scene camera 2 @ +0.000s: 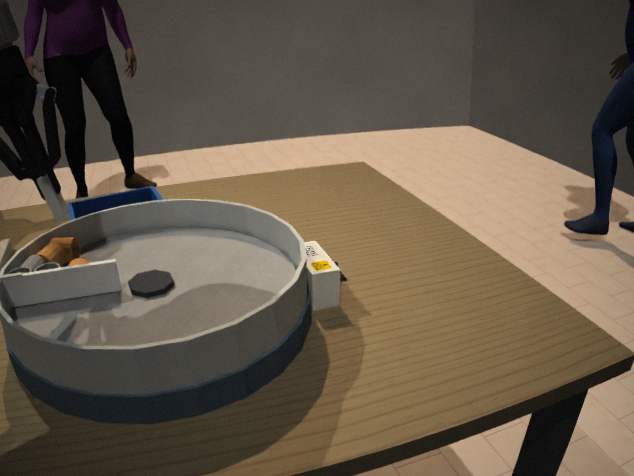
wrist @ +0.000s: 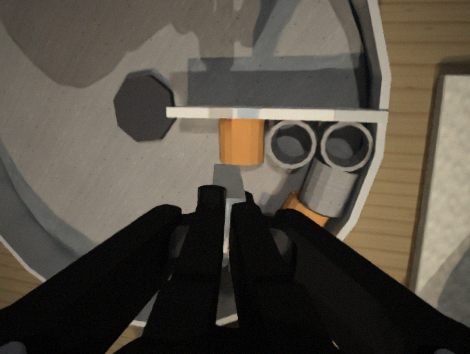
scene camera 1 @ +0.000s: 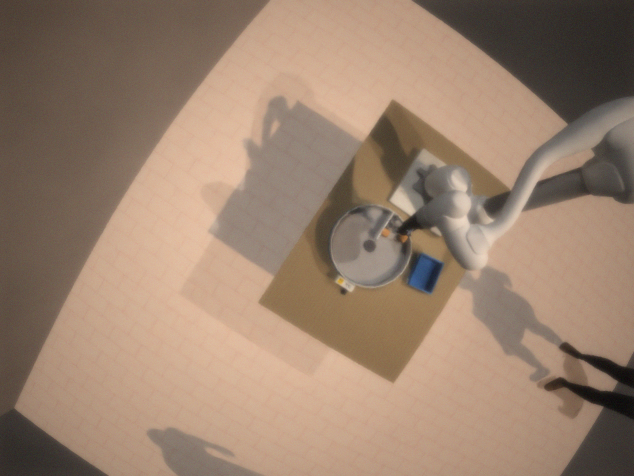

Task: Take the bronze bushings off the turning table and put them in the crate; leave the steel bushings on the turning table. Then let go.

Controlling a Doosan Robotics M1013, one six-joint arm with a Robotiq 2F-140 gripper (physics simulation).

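Frame: origin at the arm's base, x ahead, y left, z up, level; centimetres.
Seen in the pictures: gripper, between the fingertips: (scene camera 2: 63, 217) (wrist: 225, 184) (scene camera 1: 394, 232); arm's base, origin of its link: (scene camera 1: 433, 186).
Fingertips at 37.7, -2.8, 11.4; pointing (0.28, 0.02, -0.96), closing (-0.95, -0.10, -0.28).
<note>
Offsets run from my fingertips to a thing's top centre, as dx, dy, dz. "spot": to the spot under its first point.
My gripper (scene camera 1: 400, 232) (scene camera 2: 60, 216) (wrist: 225, 184) is shut and empty, above the rim side of the turning table @(+11.3, -2.4, -9.3) (scene camera 1: 353, 261) (scene camera 2: 230, 261) (wrist: 75, 120). A bronze bushing @(+1.1, -1.7, -6.3) (scene camera 1: 385, 232) (wrist: 242, 141) lies against the divider, just ahead of the fingertips in the wrist view. More bronze @(-5.2, +4.4, -6.3) (scene camera 1: 403, 238) (scene camera 2: 61, 250) (wrist: 306, 211) shows by the rim, partly hidden by my fingers in the wrist view. Two steel bushings @(-3.2, -2.4, -6.3) (wrist: 270, 145) @(-7.3, -3.0, -6.3) (wrist: 370, 146) stand upright in the divider corner; another steel bushing @(-6.8, +0.7, -6.3) (wrist: 327, 189) lies tilted beside them. The blue crate @(+0.7, +31.9, -10.4) (scene camera 1: 426, 274) (scene camera 2: 115, 196) stands beside the turning table; no bushing shows in it.
A white divider @(spot: +0.0, -4.6, -7.4) (scene camera 2: 66, 282) (wrist: 300, 115) crosses the turning table from its rim towards a dark hub @(+11.3, -2.4, -9.3) (scene camera 1: 369, 245) (scene camera 2: 151, 283) (wrist: 144, 106). A white control box @(spot: +34.5, +0.8, -9.7) (scene camera 1: 344, 283) (scene camera 2: 325, 286) is on the outer side. A pale slab (scene camera 1: 408, 189) (wrist: 447, 150) lies nearby. People stand beyond the table.
</note>
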